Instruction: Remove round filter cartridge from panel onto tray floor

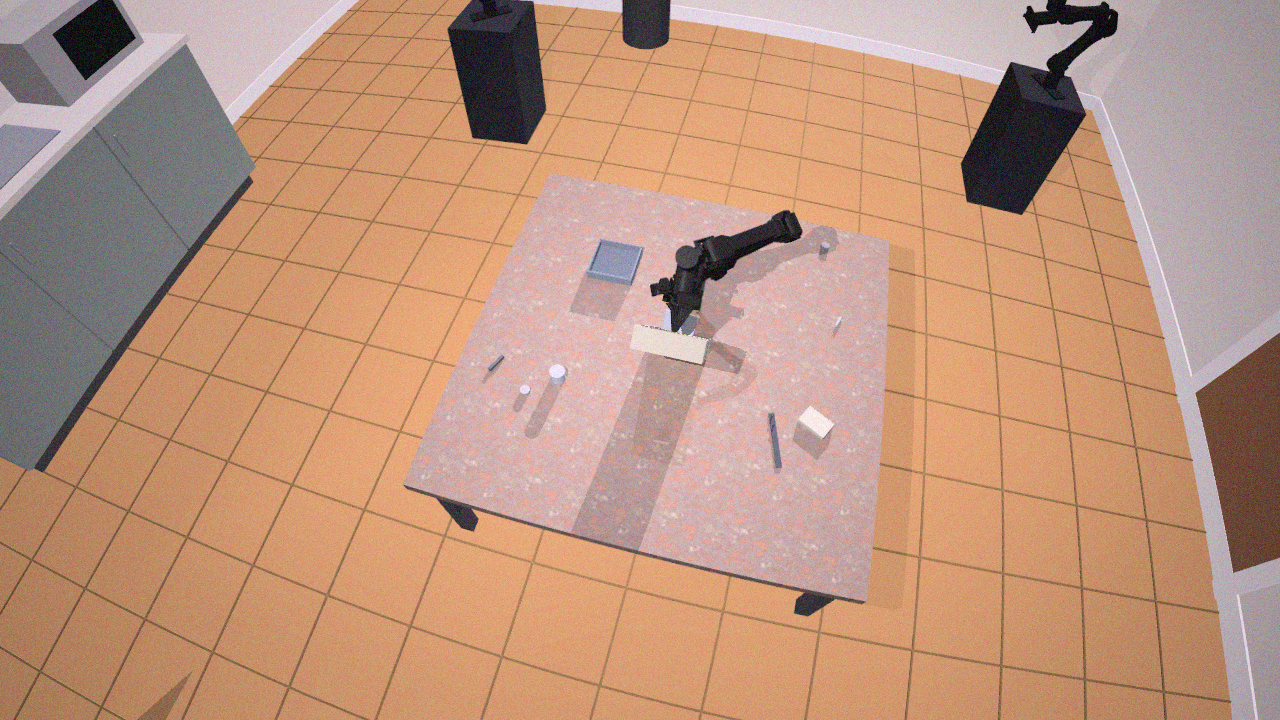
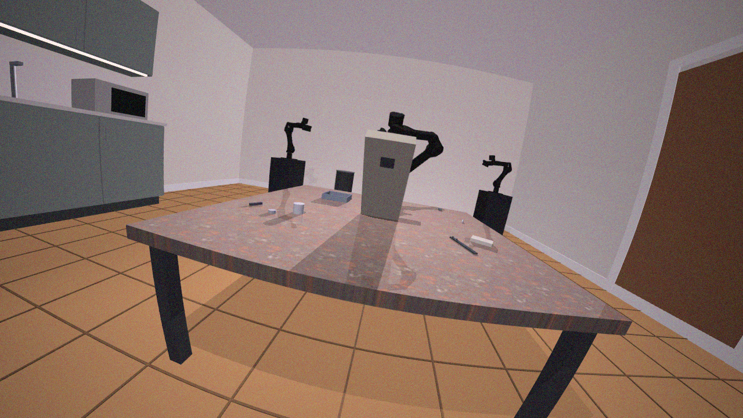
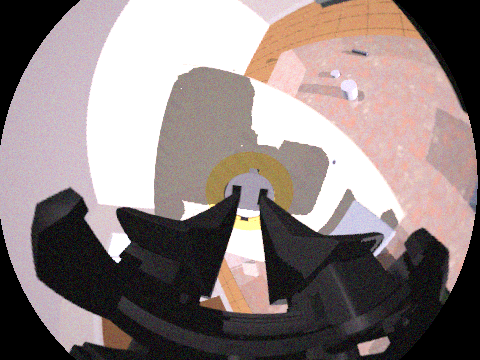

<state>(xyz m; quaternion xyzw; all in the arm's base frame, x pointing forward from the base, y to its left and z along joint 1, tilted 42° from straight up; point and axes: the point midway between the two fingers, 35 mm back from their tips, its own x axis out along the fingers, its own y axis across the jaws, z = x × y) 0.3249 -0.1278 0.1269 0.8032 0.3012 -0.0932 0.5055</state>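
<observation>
Now: the white round filter cartridge 2 cm ahead of my gripper tip and 1 cm below it. The rest, counted from my gripper tip: beige block (3 cm ahead, 45 cm to the left, 28 cm below); grey-blue tray (42 cm behind, 27 cm to the right, 27 cm below).
</observation>
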